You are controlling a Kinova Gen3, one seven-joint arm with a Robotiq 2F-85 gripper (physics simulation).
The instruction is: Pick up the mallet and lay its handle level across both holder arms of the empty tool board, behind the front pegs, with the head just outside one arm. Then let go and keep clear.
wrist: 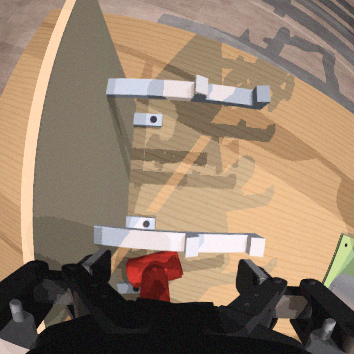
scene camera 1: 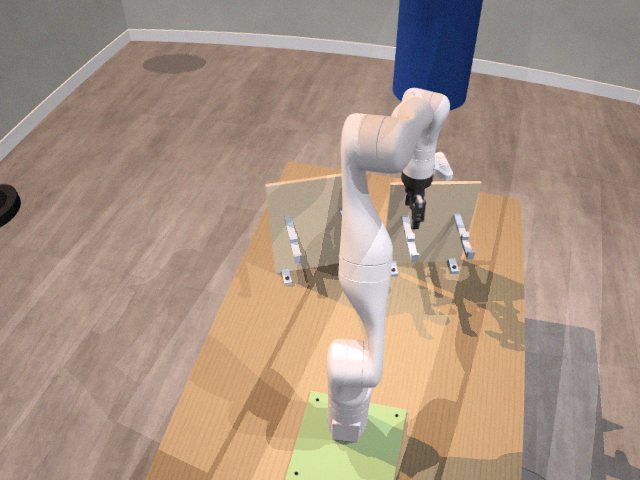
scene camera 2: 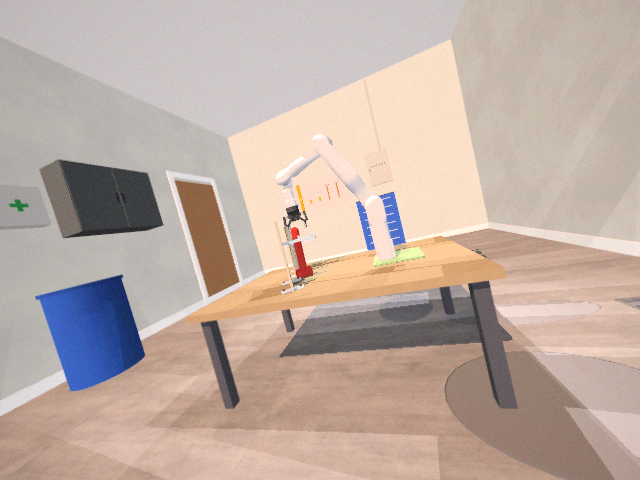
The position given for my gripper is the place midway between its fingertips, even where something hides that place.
Note:
My gripper (scene camera 1: 411, 216) is open, with nothing in its grasp. Also in view: a red mallet (wrist: 151, 272). Also in view: a tool board (scene camera 1: 305, 215).
My gripper shows as well in the wrist view (wrist: 173, 269). Scene camera 1 does not show the red mallet, which is hidden by my arm.

